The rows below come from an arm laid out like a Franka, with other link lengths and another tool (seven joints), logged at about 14 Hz.
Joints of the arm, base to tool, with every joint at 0 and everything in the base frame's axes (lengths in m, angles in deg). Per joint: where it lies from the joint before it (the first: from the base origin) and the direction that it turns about. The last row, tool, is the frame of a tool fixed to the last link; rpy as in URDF.
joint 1: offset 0 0 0.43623 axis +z
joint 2: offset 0 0 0 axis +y
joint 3: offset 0 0 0.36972 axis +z
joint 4: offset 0.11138 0 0 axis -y
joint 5: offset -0.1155 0 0.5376 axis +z
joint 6: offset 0 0 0 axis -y
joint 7: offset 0.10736 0 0 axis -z
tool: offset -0.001 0.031 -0.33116 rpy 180 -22 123
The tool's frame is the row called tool.
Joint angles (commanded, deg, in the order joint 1, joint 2, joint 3, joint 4, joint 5, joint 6, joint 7), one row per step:
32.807, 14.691, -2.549, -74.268, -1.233, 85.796, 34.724
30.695, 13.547, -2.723, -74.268, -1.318, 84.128, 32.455
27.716, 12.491, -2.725, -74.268, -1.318, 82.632, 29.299
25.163, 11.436, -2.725, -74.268, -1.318, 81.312, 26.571
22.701, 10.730, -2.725, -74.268, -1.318, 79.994, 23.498
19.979, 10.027, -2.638, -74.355, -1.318, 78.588, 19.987
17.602, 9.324, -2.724, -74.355, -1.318, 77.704, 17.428
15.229, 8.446, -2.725, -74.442, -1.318, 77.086, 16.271
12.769, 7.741, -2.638, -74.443, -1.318, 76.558, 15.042
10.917, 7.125, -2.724, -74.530, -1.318, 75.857, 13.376
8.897, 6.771, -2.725, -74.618, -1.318, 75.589, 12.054
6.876, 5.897, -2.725, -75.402, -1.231, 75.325, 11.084
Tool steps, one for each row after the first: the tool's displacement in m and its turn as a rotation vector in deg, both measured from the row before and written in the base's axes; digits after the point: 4 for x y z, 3 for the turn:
0.0053, -0.0351, 0.0137, -0.239, 0.551, -0.075
0.0083, -0.0430, 0.0126, -0.008, 0.606, 0.116
0.0044, -0.0370, 0.0128, 0.089, 0.426, 0.123
0.0026, -0.0353, 0.0078, 0.010, 0.765, 0.557
0.0007, -0.0375, 0.0068, 0.072, 0.974, 0.813
0.0018, -0.0339, 0.0084, 0.199, 0.326, 0.055
0.0014, -0.0324, 0.0101, 0.189, -0.096, -1.243
0.0011, -0.0320, 0.0087, 0.193, -0.103, -1.167
-0.0025, -0.0261, 0.0063, 0.148, 0.246, -0.301
0.0004, -0.0265, 0.0034, 0.145, 0.058, -0.714
-0.0041, -0.0263, 0.0030, 0.209, 0.221, -1.055

